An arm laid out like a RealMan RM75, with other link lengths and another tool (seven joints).
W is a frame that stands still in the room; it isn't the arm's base.
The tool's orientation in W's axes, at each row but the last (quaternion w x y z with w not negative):
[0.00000 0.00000 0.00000 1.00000]
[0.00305 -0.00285 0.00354 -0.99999]
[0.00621 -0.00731 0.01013 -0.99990]
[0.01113 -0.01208 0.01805 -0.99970]
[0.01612 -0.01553 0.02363 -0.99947]
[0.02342 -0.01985 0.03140 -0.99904]
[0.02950 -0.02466 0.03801 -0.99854]
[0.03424 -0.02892 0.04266 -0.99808]
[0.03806 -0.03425 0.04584 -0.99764]
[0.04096 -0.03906 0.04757 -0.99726]
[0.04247 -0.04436 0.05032 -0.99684]
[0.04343 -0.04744 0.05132 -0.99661]
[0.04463 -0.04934 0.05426 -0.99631]
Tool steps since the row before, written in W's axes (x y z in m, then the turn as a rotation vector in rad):
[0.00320 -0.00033 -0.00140 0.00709 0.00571 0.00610]
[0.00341 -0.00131 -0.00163 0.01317 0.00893 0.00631]
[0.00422 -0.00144 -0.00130 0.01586 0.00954 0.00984]
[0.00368 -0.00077 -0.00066 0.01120 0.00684 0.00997]
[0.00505 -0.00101 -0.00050 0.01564 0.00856 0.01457]
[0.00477 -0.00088 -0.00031 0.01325 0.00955 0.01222]
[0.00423 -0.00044 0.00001 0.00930 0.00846 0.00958]
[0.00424 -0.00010 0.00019 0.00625 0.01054 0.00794]
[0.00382 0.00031 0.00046 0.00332 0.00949 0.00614]
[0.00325 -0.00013 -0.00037 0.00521 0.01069 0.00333]
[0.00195 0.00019 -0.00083 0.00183 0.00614 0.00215]
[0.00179 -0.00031 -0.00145 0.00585 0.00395 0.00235]
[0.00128 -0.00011 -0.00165 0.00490 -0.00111 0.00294]
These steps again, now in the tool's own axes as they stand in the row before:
[-0.00320 0.00033 -0.00140 -0.00709 -0.00571 0.00610]
[-0.00341 0.00134 -0.00160 -0.01319 -0.00889 0.00632]
[-0.00422 0.00152 -0.00121 -0.01583 -0.00954 0.00988]
[-0.00368 0.00087 -0.00054 -0.01111 -0.00695 0.00999]
[-0.00503 0.00119 -0.00029 -0.01547 -0.00875 0.01464]
[-0.00473 0.00111 -0.00006 -0.01322 -0.00970 0.01214]
[-0.00419 0.00068 0.00026 -0.00934 -0.00863 0.00939]
[-0.00421 0.00036 0.00045 -0.00654 -0.01076 0.00740]
[-0.00379 -0.00007 0.00070 -0.00365 -0.00976 0.00550]
[-0.00325 0.00042 -0.00009 -0.00584 -0.01053 0.00275]
[-0.00202 0.00005 -0.00066 -0.00218 -0.00616 0.00171]
[-0.00188 0.00061 -0.00123 -0.00595 -0.00369 0.00252]
[-0.00141 0.00040 -0.00149 -0.00448 0.00118 0.00353]

